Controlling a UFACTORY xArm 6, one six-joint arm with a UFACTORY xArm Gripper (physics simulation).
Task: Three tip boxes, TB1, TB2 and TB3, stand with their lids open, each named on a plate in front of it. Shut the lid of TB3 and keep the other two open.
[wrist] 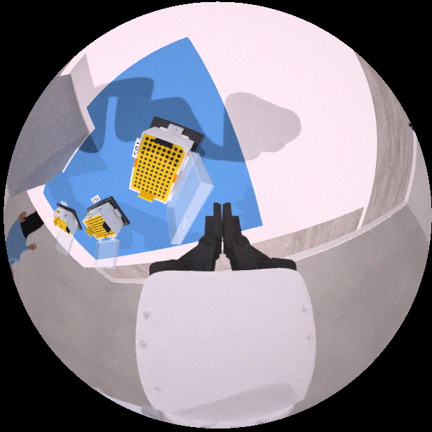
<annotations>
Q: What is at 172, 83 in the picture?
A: A blue mat.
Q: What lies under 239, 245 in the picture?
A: The gripper.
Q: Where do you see a tip box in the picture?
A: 66, 214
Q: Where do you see a clear lid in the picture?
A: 193, 185
</annotations>
